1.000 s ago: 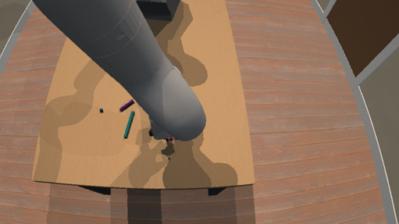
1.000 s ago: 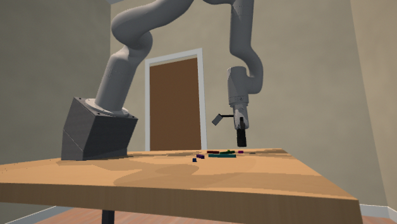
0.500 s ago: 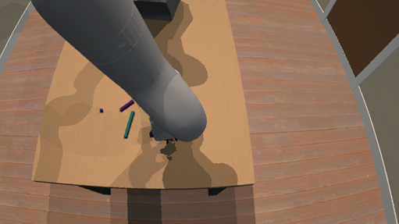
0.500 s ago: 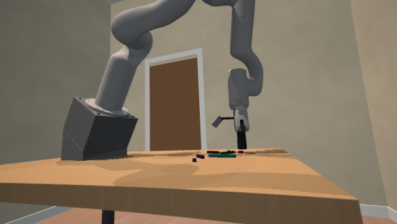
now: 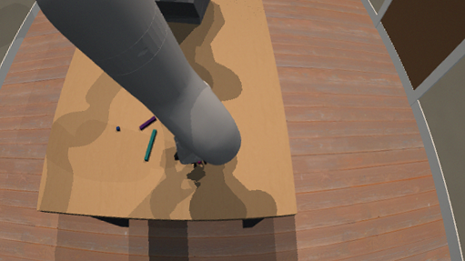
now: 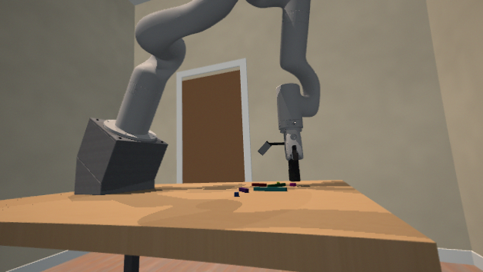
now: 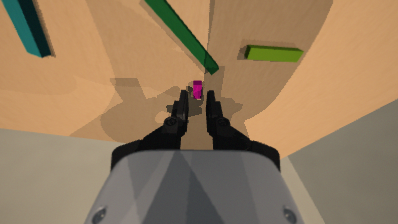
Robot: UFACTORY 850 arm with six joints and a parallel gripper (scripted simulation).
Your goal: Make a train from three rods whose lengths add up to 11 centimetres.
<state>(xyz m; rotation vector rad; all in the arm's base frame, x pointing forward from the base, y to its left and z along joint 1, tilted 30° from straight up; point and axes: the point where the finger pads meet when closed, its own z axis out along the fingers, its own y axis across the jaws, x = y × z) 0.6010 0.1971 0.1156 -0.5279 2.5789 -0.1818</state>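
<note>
Right now the magenta rod is 30 mm below my hand and 10 mm behind it. Also, from my hand: red rod 130 mm behind, 30 mm below; green rod 50 mm behind, 30 mm to the right, 30 mm below; lime rod 70 mm behind, 50 mm to the left, 30 mm below.
</note>
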